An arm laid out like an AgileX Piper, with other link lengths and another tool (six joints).
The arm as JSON. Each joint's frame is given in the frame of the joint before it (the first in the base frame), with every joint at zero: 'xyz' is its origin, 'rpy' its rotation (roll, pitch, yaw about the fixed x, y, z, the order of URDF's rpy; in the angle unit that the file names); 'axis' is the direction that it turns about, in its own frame. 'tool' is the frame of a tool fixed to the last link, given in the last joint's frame.
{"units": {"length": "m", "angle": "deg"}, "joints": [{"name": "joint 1", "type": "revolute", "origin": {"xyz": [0.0, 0.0, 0.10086], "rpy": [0.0, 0.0, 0.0]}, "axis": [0.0, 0.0, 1.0]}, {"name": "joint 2", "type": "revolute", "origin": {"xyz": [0.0, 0.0, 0.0], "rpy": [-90.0, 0.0, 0.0]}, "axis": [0.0, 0.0, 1.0]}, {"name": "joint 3", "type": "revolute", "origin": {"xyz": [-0.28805, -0.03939, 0.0], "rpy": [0.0, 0.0, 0.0]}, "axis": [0.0, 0.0, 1.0]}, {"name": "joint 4", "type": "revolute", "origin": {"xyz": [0.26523, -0.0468, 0.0], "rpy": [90.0, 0.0, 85.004]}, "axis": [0.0, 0.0, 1.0]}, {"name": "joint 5", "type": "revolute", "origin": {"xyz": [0.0, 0.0, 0.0], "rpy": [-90.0, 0.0, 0.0]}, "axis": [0.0, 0.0, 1.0]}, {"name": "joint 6", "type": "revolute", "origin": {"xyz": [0.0, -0.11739, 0.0], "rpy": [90.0, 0.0, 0.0]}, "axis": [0.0, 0.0, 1.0]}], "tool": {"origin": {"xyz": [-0.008, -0.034, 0.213], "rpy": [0.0, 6.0, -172.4]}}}
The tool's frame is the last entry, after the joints.
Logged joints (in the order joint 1, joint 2, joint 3, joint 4, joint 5, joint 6), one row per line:
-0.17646, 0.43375, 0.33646, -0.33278, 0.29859, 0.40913
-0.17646, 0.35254, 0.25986, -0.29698, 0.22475, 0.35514
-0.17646, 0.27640, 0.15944, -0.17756, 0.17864, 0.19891
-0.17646, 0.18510, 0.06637, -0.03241, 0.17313, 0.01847
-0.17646, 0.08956, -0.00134, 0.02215, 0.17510, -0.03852
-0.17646, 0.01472, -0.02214, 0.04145, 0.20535, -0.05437
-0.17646, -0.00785, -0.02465, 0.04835, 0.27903, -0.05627
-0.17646, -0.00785, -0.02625, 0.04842, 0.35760, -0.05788
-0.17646, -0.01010, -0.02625, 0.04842, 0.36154, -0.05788
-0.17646, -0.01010, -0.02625, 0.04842, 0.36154, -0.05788
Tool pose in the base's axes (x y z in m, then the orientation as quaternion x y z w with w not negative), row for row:
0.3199, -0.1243, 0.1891, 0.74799, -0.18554, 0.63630, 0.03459
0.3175, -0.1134, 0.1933, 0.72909, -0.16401, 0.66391, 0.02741
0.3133, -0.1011, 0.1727, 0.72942, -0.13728, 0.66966, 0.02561
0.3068, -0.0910, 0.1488, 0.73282, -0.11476, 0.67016, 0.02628
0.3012, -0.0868, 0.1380, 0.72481, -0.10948, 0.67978, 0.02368
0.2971, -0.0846, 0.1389, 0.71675, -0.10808, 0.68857, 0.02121
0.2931, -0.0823, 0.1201, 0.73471, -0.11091, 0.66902, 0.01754
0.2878, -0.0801, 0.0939, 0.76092, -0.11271, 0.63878, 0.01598
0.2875, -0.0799, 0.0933, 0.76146, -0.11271, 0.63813, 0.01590
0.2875, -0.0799, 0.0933, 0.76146, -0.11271, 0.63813, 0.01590
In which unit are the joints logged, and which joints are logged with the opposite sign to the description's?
The joints are logged in radians. Opposite sign: joint 3.
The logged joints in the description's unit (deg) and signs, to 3 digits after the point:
-10.110, 24.852, -19.278, -19.067, 17.108, 23.441
-10.110, 20.199, -14.889, -17.016, 12.877, 20.348
-10.110, 15.837, -9.135, -10.173, 10.235, 11.397
-10.110, 10.605, -3.803, -1.857, 9.920, 1.058
-10.110, 5.131, 0.077, 1.269, 10.032, -2.207
-10.110, 0.843, 1.269, 2.375, 11.766, -3.115
-10.110, -0.450, 1.412, 2.770, 15.987, -3.224
-10.110, -0.450, 1.504, 2.774, 20.489, -3.316
-10.110, -0.579, 1.504, 2.774, 20.715, -3.316
-10.110, -0.579, 1.504, 2.774, 20.715, -3.316

